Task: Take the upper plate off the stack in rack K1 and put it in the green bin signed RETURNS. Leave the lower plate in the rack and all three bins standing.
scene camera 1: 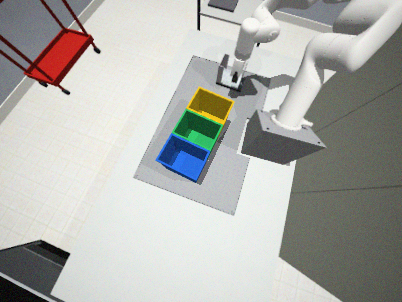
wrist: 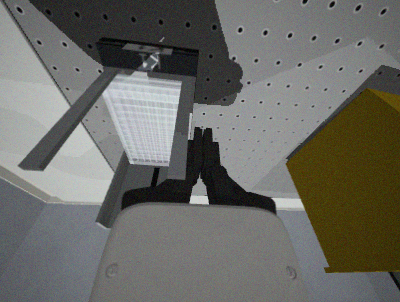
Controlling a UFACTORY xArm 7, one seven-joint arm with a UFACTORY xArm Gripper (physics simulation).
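Places are measured from the arm's base along level axes (x down, y ahead, z right), in centimetres.
Where they show: gripper, fingertip midpoint: (scene camera 1: 234, 81) (wrist: 201, 137); arm's base, link origin: (scene camera 1: 285, 123).
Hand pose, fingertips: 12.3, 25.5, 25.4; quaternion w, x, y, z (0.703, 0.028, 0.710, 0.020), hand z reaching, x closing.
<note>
Things, the pixels of their top centre, and the offset from my fingertips, as dx, dy, dz. Level surfaces: height alone.
- Rack K1, top centre: (wrist: 130, 208) (scene camera 1: 235, 63) -6.3, +2.2, +5.9
- grey perforated mat, surface height: dx +7.5
- green bin, top centre: (scene camera 1: 197, 128) -10.5, +9.0, -38.5
- yellow bin, top centre: (scene camera 1: 210, 104) -10.5, +7.1, -25.5
- blue bin, top centre: (scene camera 1: 183, 155) -10.5, +10.9, -51.4
- white table, surface height: dx +8.8
Rack K1 (scene camera 1: 221, 65) (wrist: 187, 107) stands on the grey perforated mat (scene camera 1: 220, 192) (wrist: 280, 65). Pale ribbed plates (wrist: 142, 115) lie inside its grey walls; I cannot tell the upper from the lower. My gripper (scene camera 1: 235, 76) (wrist: 201, 137) is shut and empty. In the wrist view its fingertips show just right of the rack's side wall; whether they touch it is unclear. In the scene view the gripper partly hides the rack. The green bin (scene camera 1: 199, 139) stands upright between the yellow bin (scene camera 1: 211, 104) (wrist: 350, 185) and the blue bin (scene camera 1: 184, 159). The bins' signs are not readable.
The bins stand in a row close to the rack, the yellow one nearest. The arm's grey base box (scene camera 1: 280, 140) is right of the bins. A red cart (scene camera 1: 62, 55) stands on the floor beyond the white table (scene camera 1: 170, 240). A dark cabinet (scene camera 1: 27, 265) is at the lower left.
</note>
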